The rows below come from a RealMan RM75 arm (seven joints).
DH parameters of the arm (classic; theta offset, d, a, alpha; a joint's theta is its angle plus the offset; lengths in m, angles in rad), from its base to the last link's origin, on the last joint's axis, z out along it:
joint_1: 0 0.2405 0 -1.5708
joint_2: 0 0 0 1.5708
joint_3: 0 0.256 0 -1.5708
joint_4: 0 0 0 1.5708
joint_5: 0 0.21 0 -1.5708
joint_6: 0 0 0 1.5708
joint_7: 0 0.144 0 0
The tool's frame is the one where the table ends.
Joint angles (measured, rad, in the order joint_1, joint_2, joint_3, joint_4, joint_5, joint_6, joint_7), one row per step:
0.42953 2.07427 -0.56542 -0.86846 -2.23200 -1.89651 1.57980
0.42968 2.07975 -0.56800 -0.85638 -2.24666 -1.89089 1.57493
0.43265 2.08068 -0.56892 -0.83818 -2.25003 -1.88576 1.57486
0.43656 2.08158 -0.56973 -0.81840 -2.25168 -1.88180 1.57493
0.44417 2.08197 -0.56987 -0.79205 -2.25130 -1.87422 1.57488
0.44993 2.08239 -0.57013 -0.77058 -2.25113 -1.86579 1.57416
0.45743 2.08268 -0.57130 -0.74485 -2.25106 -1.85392 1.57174
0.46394 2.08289 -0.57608 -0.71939 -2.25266 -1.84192 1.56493
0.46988 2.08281 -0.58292 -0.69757 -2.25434 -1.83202 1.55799
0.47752 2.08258 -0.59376 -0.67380 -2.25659 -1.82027 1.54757
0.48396 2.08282 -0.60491 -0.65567 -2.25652 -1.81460 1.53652
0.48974 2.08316 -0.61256 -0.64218 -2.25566 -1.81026 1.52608
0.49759 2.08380 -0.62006 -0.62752 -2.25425 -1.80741 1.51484
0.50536 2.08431 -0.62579 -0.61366 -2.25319 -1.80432 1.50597
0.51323 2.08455 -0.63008 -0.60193 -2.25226 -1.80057 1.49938
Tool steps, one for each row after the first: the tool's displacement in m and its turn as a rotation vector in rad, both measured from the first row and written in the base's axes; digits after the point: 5 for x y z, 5 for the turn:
0.00112 -0.00193 -0.00506 -0.01473 -0.00258 -0.00546
0.00135 -0.00246 -0.00865 -0.02487 0.00463 -0.01313
0.00105 -0.00293 -0.01237 -0.03579 0.01471 -0.01991
0.00008 -0.00238 -0.01683 -0.04601 0.02819 -0.02717
-0.00048 -0.00189 -0.02056 -0.05280 0.03763 -0.03376
-0.00121 -0.00104 -0.02510 -0.05994 0.04688 -0.03997
-0.00169 -0.00082 -0.03004 -0.06927 0.05216 -0.04174
-0.00228 -0.00080 -0.03446 -0.07951 0.05487 -0.04057
-0.00322 -0.00065 -0.03959 -0.09193 0.05464 -0.03442
-0.00474 -0.00089 -0.04374 -0.10402 0.05617 -0.02358
-0.00621 -0.00077 -0.04677 -0.11120 0.05786 -0.01279
-0.00846 -0.00042 -0.04999 -0.11961 0.06161 0.00069
-0.01056 0.00005 -0.05287 -0.12702 0.06537 0.01131
-0.01253 0.00094 -0.05520 -0.13233 0.06794 0.02003

